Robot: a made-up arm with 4 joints. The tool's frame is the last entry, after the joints.
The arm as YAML. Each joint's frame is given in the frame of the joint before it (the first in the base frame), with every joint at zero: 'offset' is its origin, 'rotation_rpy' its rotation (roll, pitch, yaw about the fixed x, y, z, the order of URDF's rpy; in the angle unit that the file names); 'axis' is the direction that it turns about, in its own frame. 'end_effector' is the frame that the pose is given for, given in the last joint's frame.
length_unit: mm
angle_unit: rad
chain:
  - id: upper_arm
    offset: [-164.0, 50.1, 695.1]
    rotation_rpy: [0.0, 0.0, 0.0]
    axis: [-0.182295, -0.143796, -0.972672]
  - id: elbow
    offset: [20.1, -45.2, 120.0]
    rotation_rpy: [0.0, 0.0, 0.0]
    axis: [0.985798, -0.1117, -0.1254]
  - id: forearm
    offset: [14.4, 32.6, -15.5]
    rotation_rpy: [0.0, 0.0, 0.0]
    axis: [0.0, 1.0, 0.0]
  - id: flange
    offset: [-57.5, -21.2, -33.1]
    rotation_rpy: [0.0, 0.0, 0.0]
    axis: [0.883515, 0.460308, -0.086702]
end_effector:
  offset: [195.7, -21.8, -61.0]
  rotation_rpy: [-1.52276, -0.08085, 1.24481]
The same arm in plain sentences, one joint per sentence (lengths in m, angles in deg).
The arm has four revolute joints in a row. What follows holds with every joint at zero, and every direction is one of the base frame's. Joint 1 sits 0.164 m along -x and 0.0501 m along +y and 0.6951 m along +z from the base frame's origin and rotates about the direction (-0.182295, -0.143796, -0.972672). Joint 2 sits 0.0201 m along +x and 0.0452 m along -y and 0.12 m along +z from joint 1 and rotates about the direction (0.985798, -0.1117, -0.1254). Joint 3 sits 0.0144 m along +x and 0.0326 m along +y and 0.0155 m along -z from joint 2 and rotates about +y. Joint 4 sits 0.0575 m along -x and 0.0212 m along -y and 0.0331 m along -z from joint 3 and rotates about the direction (0.883515, 0.460308, -0.086702). The tool frame, which is the frame that the pose is given for, sits 0.1957 m along +x and 0.0218 m along -y and 0.061 m along -z from joint 4; its axes are the base frame's turned by roll -87.25, pitch -4.63 and yaw 71.32 deg (as in URDF: about the fixed x, then y, then z).
